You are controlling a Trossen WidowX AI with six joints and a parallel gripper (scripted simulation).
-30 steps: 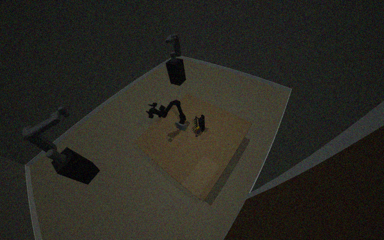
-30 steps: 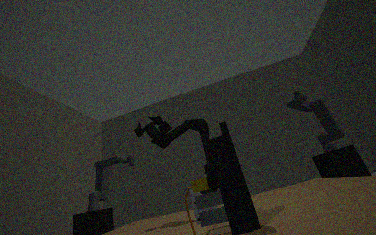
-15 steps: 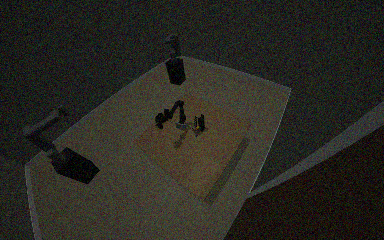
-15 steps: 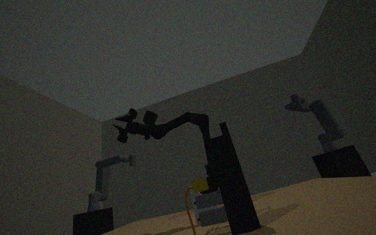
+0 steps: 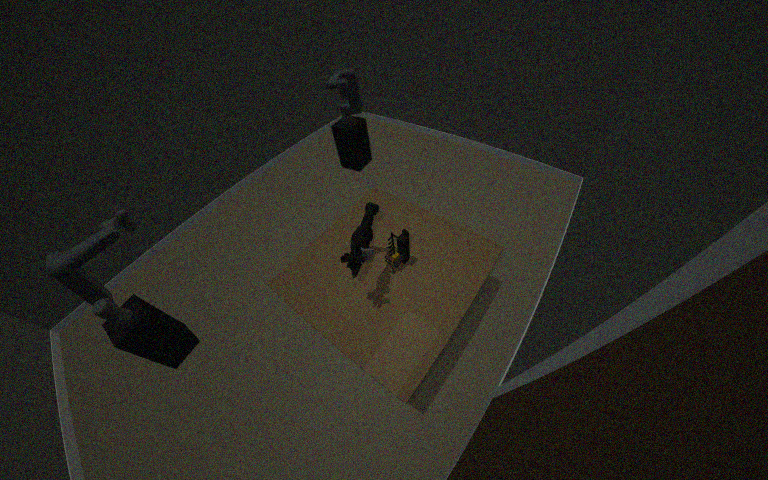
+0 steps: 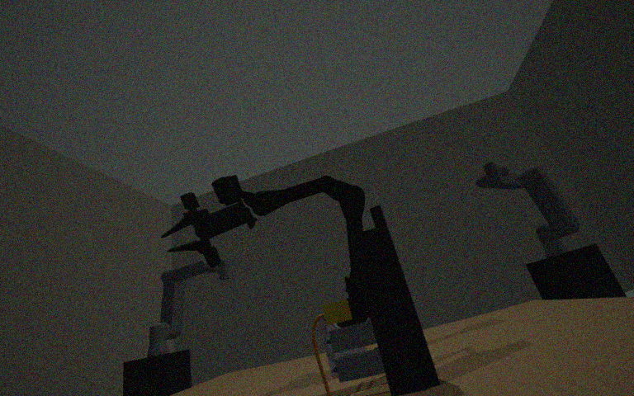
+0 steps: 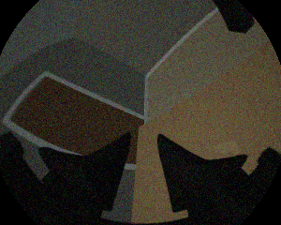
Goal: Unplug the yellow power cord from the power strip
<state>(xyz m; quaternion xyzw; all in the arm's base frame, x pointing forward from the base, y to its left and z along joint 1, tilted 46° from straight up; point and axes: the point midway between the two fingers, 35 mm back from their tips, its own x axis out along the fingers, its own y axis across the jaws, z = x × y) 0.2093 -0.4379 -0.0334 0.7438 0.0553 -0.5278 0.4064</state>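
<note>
Now: gripper tip 50 mm short of the yellow plug, 380 mm to the right of it and 220 mm above it.
</note>
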